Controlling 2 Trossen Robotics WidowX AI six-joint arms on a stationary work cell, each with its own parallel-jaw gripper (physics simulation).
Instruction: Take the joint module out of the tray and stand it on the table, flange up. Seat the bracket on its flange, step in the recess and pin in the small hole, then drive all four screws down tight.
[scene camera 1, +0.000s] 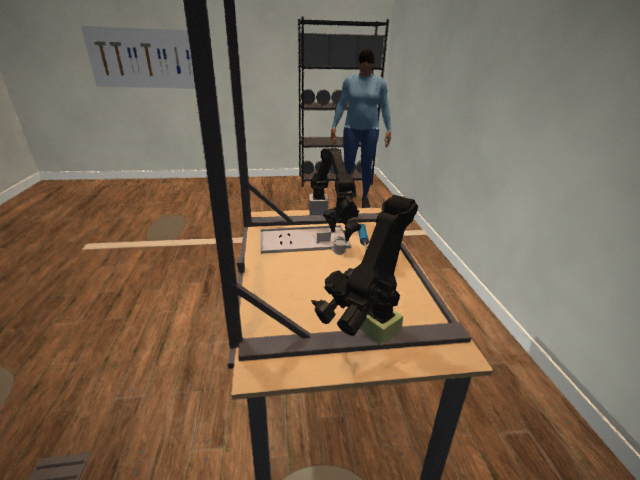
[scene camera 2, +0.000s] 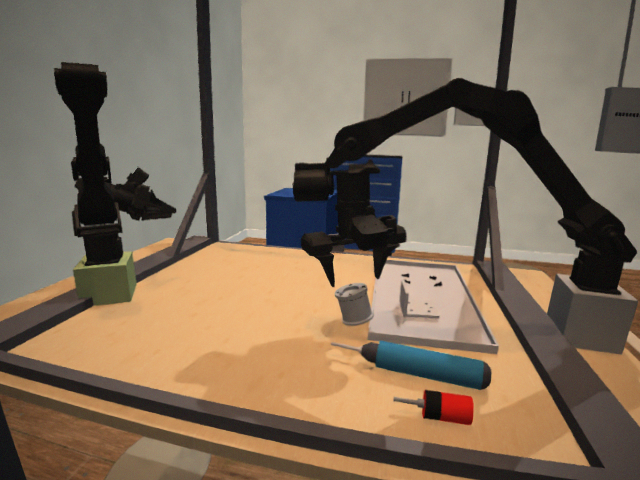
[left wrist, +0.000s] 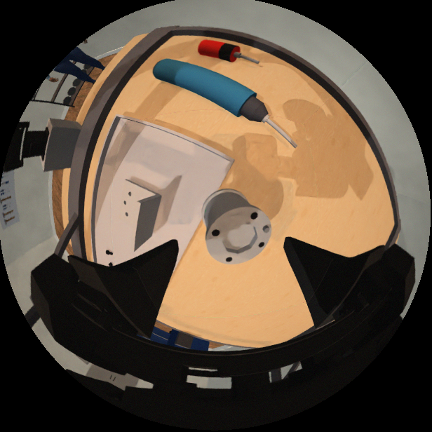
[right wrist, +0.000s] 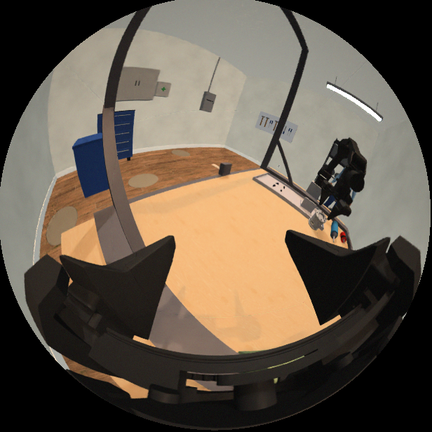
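Pixels of known places: left gripper, fingertip midpoint: (scene camera 1: 340, 236) (scene camera 2: 355, 282); right gripper, fingertip midpoint: (scene camera 1: 320, 291) (scene camera 2: 173, 213); left arm's base, origin of the base link: (scene camera 1: 318, 197) (scene camera 2: 593, 286); right arm's base, origin of the base link: (scene camera 1: 381, 314) (scene camera 2: 104, 259).
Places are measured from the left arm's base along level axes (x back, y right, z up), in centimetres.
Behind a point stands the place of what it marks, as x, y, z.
Observation:
The grey joint module (scene camera 1: 339, 245) @[-45.9, -7.7, -4.6] (scene camera 2: 355, 305) @[-41.6, -10.9, -5.5] (left wrist: 239, 235) (right wrist: 316, 220) is beside the tray (scene camera 1: 305, 244) @[-35.6, 7.4, -9.9] (scene camera 2: 434, 343) @[-27.2, -12.7, -9.4] (left wrist: 170, 155), flange up but tilted; whether its base touches the tray rim is unclear. My left gripper (scene camera 2: 355, 281) @[-42.5, -8.1, -2.1] (left wrist: 232, 244) is open above it, fingertips apart from it. The L-shaped bracket (scene camera 1: 323, 236) @[-34.0, -1.2, -6.4] (scene camera 2: 421, 313) @[-29.9, -3.5, -8.6] (left wrist: 146, 222) lies in the tray. Several black screws (scene camera 1: 285, 238) @[-29.6, 17.1, -9.8] (scene camera 2: 433, 277) @[-27.8, 19.0, -9.1] (left wrist: 109, 252) are at the tray's far end. The blue driver (scene camera 1: 362, 233) @[-31.0, -20.3, -6.3] (scene camera 2: 429, 364) @[-28.0, -22.8, -7.1] (left wrist: 210, 90) lies on the table. My right gripper (right wrist: 231, 239) is open and empty.
A red and black tool (scene camera 2: 456, 408) @[-24.5, -30.6, -7.5] (left wrist: 210, 49) lies near the blue driver. Dark frame rails (scene camera 2: 258, 413) @[-47.2, -38.3, -8.2] edge the wooden table (scene camera 2: 258, 289) @[-66.8, -1.1, -10.3]. The right arm stands on a green block (scene camera 2: 105, 279) @[-92.4, -20.0, -4.6], the left on a grey block (scene camera 2: 591, 312) @[-1.5, -5.0, -3.1]. A person (scene camera 1: 363, 103) stands behind.

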